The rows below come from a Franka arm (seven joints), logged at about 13 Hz.
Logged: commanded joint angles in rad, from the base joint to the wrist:
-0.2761 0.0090 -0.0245 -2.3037 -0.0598 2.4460 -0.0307
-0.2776 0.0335 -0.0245 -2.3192 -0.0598 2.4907 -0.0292
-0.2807 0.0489 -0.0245 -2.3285 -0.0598 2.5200 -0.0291
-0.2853 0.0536 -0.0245 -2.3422 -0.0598 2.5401 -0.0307
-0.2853 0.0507 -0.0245 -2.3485 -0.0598 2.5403 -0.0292
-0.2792 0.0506 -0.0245 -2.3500 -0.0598 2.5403 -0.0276
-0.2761 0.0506 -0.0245 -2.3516 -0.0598 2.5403 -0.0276
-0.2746 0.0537 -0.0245 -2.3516 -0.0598 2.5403 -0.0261
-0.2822 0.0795 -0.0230 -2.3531 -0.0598 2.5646 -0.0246
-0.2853 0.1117 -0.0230 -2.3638 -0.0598 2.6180 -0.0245
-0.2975 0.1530 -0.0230 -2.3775 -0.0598 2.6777 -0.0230
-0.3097 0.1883 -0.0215 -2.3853 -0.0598 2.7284 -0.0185
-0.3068 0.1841 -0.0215 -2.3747 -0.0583 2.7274 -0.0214
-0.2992 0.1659 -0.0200 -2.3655 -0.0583 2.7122 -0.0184
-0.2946 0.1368 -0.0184 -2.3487 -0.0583 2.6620 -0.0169
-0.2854 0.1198 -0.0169 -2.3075 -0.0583 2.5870 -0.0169
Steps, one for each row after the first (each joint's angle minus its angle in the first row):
-0.0015 0.0245 0.0000 -0.0155 0.0000 0.0447 0.0015
-0.0046 0.0399 0.0000 -0.0248 0.0000 0.0740 0.0016
-0.0092 0.0446 0.0000 -0.0385 0.0000 0.0941 0.0000
-0.0092 0.0417 0.0000 -0.0448 0.0000 0.0943 0.0015
-0.0031 0.0416 0.0000 -0.0463 0.0000 0.0943 0.0031
0.0000 0.0416 0.0000 -0.0479 0.0000 0.0943 0.0031
0.0015 0.0447 0.0000 -0.0479 0.0000 0.0943 0.0046
-0.0061 0.0705 0.0015 -0.0494 0.0000 0.1186 0.0061
-0.0092 0.1027 0.0015 -0.0601 0.0000 0.1720 0.0062
-0.0214 0.1440 0.0015 -0.0738 0.0000 0.2317 0.0077
-0.0336 0.1793 0.0030 -0.0816 0.0000 0.2824 0.0122
-0.0307 0.1751 0.0030 -0.0710 0.0015 0.2814 0.0093
-0.0231 0.1569 0.0045 -0.0618 0.0015 0.2662 0.0123
-0.0185 0.1278 0.0061 -0.0450 0.0015 0.2160 0.0138
-0.0093 0.1108 0.0076 -0.0038 0.0015 0.1410 0.0138

